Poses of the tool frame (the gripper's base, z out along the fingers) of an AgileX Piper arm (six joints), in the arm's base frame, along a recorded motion.
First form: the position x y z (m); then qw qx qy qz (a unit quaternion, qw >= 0).
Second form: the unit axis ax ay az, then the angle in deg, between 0 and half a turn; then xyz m. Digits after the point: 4 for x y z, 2 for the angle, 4 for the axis.
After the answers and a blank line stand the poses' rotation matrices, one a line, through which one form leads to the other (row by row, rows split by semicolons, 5 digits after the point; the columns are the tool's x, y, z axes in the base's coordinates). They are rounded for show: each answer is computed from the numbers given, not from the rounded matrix.
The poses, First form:
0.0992, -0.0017, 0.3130, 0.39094, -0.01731, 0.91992, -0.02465
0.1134, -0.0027, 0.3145, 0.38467, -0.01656, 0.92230, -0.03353
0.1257, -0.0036, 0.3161, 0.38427, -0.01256, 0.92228, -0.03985
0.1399, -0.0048, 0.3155, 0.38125, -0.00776, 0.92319, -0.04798
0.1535, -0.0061, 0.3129, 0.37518, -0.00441, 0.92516, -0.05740
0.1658, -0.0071, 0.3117, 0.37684, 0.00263, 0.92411, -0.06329
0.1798, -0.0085, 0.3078, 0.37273, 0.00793, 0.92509, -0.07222
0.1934, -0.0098, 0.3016, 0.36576, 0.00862, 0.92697, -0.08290
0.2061, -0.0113, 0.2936, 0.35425, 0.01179, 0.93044, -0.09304
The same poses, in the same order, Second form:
-0.0188, 0.9995, -0.0268, 133.97, 0.0992, -0.0017, 0.3130
-0.0179, 0.9992, -0.0363, 134.75, 0.1134, -0.0027, 0.3145
-0.0136, 0.9990, -0.0432, 134.80, 0.1257, -0.0036, 0.3161
-0.0084, 0.9986, -0.0519, 135.18, 0.1399, -0.0048, 0.3155
-0.0048, 0.9981, -0.0619, 135.93, 0.1535, -0.0061, 0.3129
0.0028, 0.9977, -0.0683, 135.72, 0.1658, -0.0071, 0.3117
0.0085, 0.9969, -0.0778, 136.23, 0.1798, -0.0085, 0.3078
0.0093, 0.9960, -0.0891, 137.09, 0.1934, -0.0098, 0.3016
0.0126, 0.9950, -0.0995, 138.51, 0.2061, -0.0113, 0.2936

-0.69373 -0.01257 0.72012; -0.05112 0.99819 -0.03182; -0.71842 -0.05889 -0.69311
-0.70351 -0.00475 0.71067; -0.05634 0.99720 -0.04911; -0.70845 -0.07459 -0.70181
-0.70436 0.00746 0.70980; -0.05379 0.99651 -0.06385; -0.70780 -0.08316 -0.70150
-0.70917 0.02226 0.70468; -0.05091 0.99528 -0.08267; -0.70319 -0.09451 -0.70469
-0.71844 0.03491 0.69471; -0.05123 0.99337 -0.10290; -0.69370 -0.10952 -0.71189
-0.71597 0.05256 0.69615; -0.04284 0.99197 -0.11896; -0.69682 -0.11499 -0.70797
-0.72202 0.06851 0.68847; -0.03917 0.98944 -0.13953; -0.69076 -0.12771 -0.71171
-0.73229 0.07662 0.67667; -0.04466 0.98611 -0.16000; -0.67953 -0.14739 -0.71869
-0.74874 0.08786 0.65702; -0.04398 0.98241 -0.18149; -0.66141 -0.16478 -0.73170

